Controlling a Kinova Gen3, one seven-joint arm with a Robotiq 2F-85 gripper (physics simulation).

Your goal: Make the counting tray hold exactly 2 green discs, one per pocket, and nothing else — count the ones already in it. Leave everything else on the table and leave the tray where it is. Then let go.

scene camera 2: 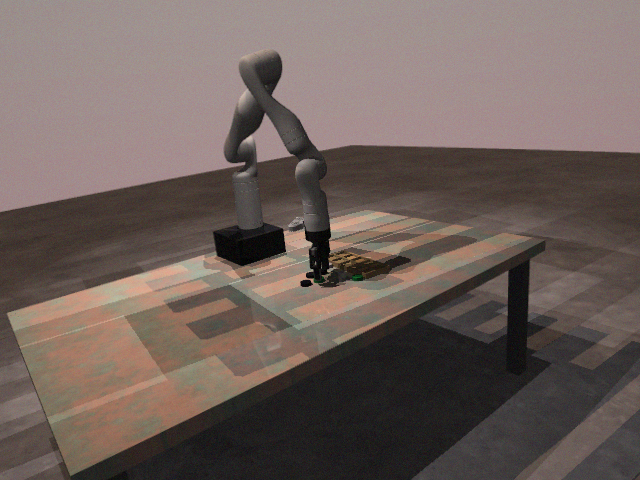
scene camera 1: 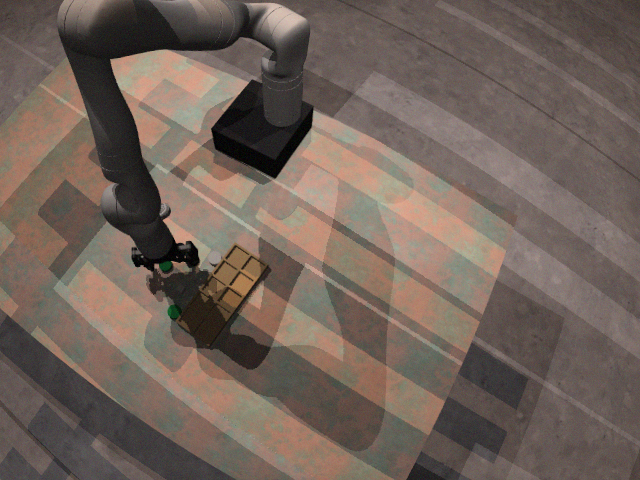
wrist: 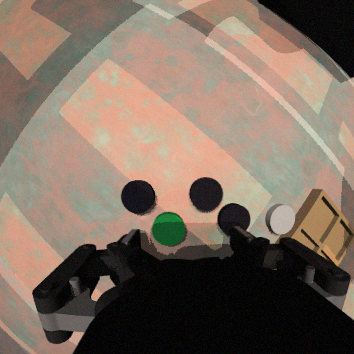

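Observation:
The tan counting tray (scene camera 1: 268, 268) (scene camera 2: 361, 260) (wrist: 314, 200) lies flat; no disc shows in its pockets, though its lower end in scene camera 1 is in shadow. My gripper (scene camera 1: 171, 264) (scene camera 2: 320, 274) (wrist: 185, 238) is open and points down, low over the table. One green disc (scene camera 1: 165, 266) (scene camera 2: 318, 280) (wrist: 169, 229) lies on the table near the fingertips, nearer the left finger in the wrist view. Another green disc (scene camera 1: 173, 311) (scene camera 2: 357, 277) lies on the table beside the tray's shadowed end.
Three black discs (wrist: 138, 197) (wrist: 206, 194) (wrist: 234, 218) lie around the nearer green disc; the right finger overlaps the edge of one in the wrist view. A white disc (scene camera 1: 215, 257) (wrist: 280, 219) lies beside the tray. The black robot base (scene camera 1: 262, 124) (scene camera 2: 249, 243) stands farther back.

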